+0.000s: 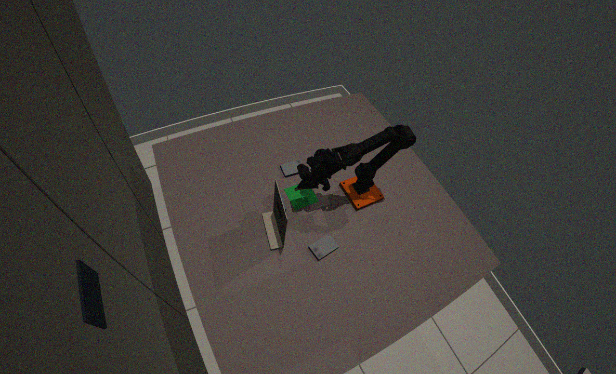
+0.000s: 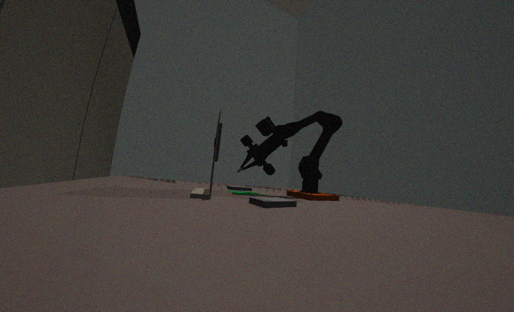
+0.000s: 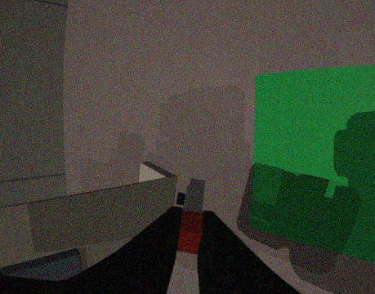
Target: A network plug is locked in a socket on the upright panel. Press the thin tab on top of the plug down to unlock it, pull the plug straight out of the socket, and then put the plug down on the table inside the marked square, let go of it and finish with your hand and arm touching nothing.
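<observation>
Right now the green marked square is 30 mm behind my gripper tip, 10 mm to the right of it and 100 mm below it. Round my gripper tip: upright panel 140 mm ahead, 100 mm to the left, 10 mm above; then grey network plug right at my gripper tip.
</observation>
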